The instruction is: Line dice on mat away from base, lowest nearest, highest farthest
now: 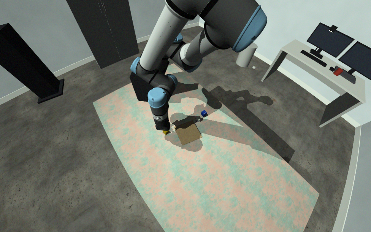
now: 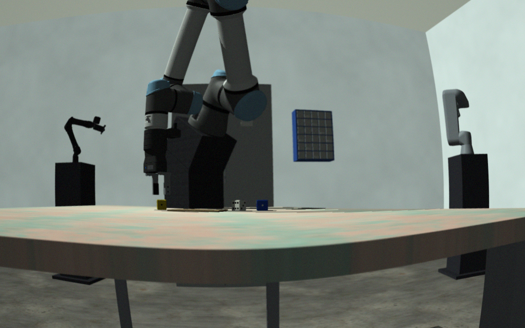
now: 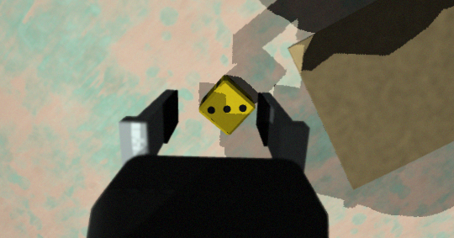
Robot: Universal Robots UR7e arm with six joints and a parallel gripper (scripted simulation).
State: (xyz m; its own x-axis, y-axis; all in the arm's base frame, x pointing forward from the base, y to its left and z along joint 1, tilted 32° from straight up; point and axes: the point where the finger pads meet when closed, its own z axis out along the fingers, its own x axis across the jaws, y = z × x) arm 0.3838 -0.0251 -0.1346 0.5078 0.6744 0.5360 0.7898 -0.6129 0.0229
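Now: hand 5 cm above the yellow die and 1 cm short of it. Round my hand: white die (24 cm to the left, 5 cm below, 2 cm ahead); then blue die (30 cm to the left, 5 cm below); then tan mat (13 cm to the left, 7 cm ahead, 6 cm below).
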